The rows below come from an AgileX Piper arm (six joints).
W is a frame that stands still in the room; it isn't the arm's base.
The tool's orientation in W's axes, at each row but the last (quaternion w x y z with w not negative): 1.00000 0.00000 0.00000 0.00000; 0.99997 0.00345 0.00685 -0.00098; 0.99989 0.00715 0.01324 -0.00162; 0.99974 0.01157 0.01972 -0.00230; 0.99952 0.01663 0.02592 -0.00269; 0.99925 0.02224 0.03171 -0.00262; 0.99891 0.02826 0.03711 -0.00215
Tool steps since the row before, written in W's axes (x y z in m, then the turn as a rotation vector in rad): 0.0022 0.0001 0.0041 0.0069 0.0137 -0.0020; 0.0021 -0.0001 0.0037 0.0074 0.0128 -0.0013; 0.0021 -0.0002 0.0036 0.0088 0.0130 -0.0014; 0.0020 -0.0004 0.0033 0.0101 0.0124 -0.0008; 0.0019 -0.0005 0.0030 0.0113 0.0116 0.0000; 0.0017 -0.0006 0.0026 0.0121 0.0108 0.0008; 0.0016 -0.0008 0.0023 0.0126 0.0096 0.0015
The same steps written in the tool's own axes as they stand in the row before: 0.0022 0.0001 0.0041 0.0069 0.0137 -0.0020; 0.0020 -0.0001 0.0037 0.0074 0.0128 -0.0013; 0.0020 -0.0001 0.0037 0.0088 0.0130 -0.0014; 0.0019 -0.0003 0.0034 0.0101 0.0124 -0.0007; 0.0017 -0.0004 0.0031 0.0112 0.0117 0.0002; 0.0015 -0.0005 0.0027 0.0120 0.0109 0.0011; 0.0014 -0.0007 0.0025 0.0124 0.0097 0.0019
